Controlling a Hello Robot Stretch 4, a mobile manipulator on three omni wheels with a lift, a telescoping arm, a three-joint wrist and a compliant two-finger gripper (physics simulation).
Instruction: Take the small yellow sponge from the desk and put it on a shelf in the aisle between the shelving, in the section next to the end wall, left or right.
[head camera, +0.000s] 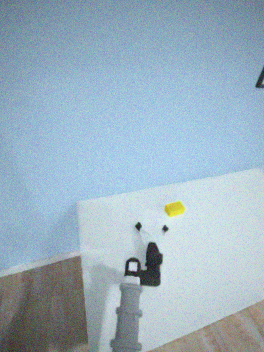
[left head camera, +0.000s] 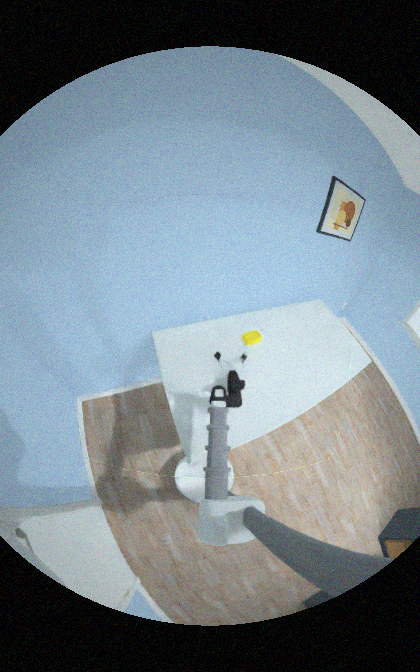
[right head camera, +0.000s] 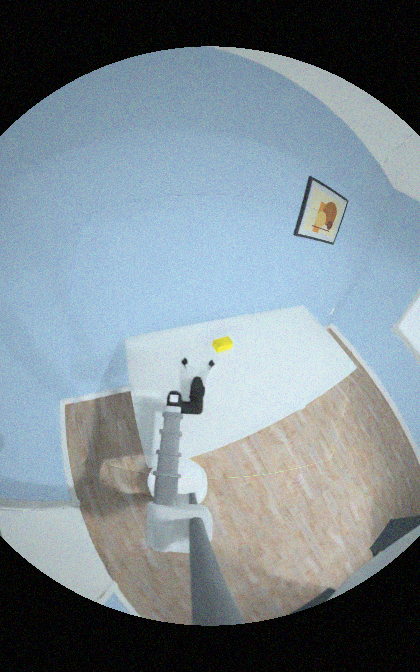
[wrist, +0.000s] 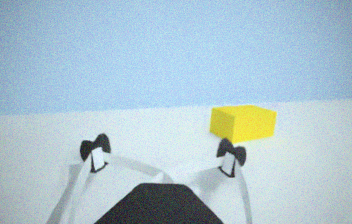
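The small yellow sponge lies on the white desk, near its edge along the wall. My gripper is open, with nothing between its fingertips. It is over the desk. The sponge is beyond the fingertips and to the right, behind the right fingertip in the wrist view. The shelving and the aisle do not show in these views.
A blue wall rises behind the desk. A framed picture hangs on it at the right. A dark piece of furniture stands at the lower right. Wooden floor lies in front of the desk.
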